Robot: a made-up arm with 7 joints. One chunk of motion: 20 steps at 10 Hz.
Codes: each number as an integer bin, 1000 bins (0 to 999) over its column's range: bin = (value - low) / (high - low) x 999, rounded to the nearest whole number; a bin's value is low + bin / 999 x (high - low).
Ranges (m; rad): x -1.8..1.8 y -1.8..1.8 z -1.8..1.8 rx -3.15..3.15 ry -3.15..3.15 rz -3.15..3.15
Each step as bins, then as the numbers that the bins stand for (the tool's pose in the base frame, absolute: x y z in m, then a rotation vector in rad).
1 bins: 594 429 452 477 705 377
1 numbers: 0.3405 -0.2541 -0.1712 -0.1419 1.2959 -0.7725
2 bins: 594 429 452 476 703 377
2 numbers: 0.3405 -0.2541 -0.1712 -0.1482 1.2833 -0.7725
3 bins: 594 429 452 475 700 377
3 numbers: 0.3405 -0.2541 -0.1712 -0.1545 1.2644 -0.7725
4 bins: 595 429 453 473 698 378
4 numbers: 0.3441 -0.2541 -0.1676 -0.1671 1.2518 -0.7662
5 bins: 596 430 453 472 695 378
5 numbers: 0.3477 -0.2505 -0.1676 -0.1734 1.2329 -0.7662
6 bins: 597 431 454 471 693 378
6 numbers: 0.3514 -0.2468 -0.1640 -0.1797 1.2203 -0.7662
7 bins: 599 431 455 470 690 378
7 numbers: 0.3586 -0.2468 -0.1604 -0.1860 1.2014 -0.7662
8 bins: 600 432 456 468 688 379
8 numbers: 0.3622 -0.2432 -0.1568 -0.1986 1.1887 -0.7599
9 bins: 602 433 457 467 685 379
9 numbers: 0.3694 -0.2396 -0.1532 -0.2050 1.1698 -0.7599
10 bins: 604 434 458 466 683 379
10 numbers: 0.3766 -0.2360 -0.1495 -0.2113 1.1572 -0.7599
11 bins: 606 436 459 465 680 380
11 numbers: 0.3838 -0.2288 -0.1459 -0.2176 1.1383 -0.7536
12 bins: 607 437 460 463 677 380
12 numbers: 0.3874 -0.2252 -0.1423 -0.2302 1.1194 -0.7536
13 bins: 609 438 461 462 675 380
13 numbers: 0.3946 -0.2216 -0.1387 -0.2365 1.1068 -0.7536
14 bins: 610 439 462 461 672 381
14 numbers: 0.3982 -0.2180 -0.1351 -0.2428 1.0878 -0.7473
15 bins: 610 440 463 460 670 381
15 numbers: 0.3982 -0.2144 -0.1315 -0.2491 1.0752 -0.7473
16 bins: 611 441 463 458 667 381
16 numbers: 0.4018 -0.2108 -0.1315 -0.2617 1.0563 -0.7473
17 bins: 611 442 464 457 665 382
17 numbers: 0.4018 -0.2072 -0.1279 -0.2680 1.0437 -0.7410
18 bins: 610 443 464 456 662 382
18 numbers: 0.3982 -0.2036 -0.1279 -0.2743 1.0248 -0.7410
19 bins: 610 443 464 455 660 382
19 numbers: 0.3982 -0.2036 -0.1279 -0.2806 1.0122 -0.7410
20 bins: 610 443 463 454 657 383
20 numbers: 0.3982 -0.2036 -0.1315 -0.2869 0.9932 -0.7347
